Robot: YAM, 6 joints.
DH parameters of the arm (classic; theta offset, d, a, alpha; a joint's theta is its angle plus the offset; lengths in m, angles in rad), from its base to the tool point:
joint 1: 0 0.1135 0.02 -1.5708
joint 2: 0 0 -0.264 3.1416
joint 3: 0.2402 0 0.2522 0
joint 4: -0.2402 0 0.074 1.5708
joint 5: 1.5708 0 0 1.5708
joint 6: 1.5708 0.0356 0 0
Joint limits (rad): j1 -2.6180..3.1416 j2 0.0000..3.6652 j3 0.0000..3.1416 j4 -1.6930..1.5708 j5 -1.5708..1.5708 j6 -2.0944..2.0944
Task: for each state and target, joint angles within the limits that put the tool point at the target. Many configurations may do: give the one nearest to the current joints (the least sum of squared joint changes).
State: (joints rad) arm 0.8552 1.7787 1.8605 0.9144 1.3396 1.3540
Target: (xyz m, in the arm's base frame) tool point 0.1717 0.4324 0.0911
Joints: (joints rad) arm 1.2676 2.3823 1.3303 0.7904 1.3532 1.3540
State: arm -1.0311 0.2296 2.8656 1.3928 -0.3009 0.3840
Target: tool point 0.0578 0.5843 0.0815
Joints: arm -1.6538 0.0100 2.8208 0.8894 -0.2595 0.3840
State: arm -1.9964 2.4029 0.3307 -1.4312 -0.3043 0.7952
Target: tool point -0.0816 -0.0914 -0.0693
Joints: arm -2.3563 2.8262 0.8524 -1.0220 -0.1962 0.7952
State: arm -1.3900 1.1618 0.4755 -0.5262 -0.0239 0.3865
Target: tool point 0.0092 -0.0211 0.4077
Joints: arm -1.3306 0.2796 0.9809 -0.5410 -0.1102 0.3865
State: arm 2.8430 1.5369 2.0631 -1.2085 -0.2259 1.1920
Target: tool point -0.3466 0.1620 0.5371
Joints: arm 2.6870 1.8906 2.4749 -0.6961 -0.1880 1.1920
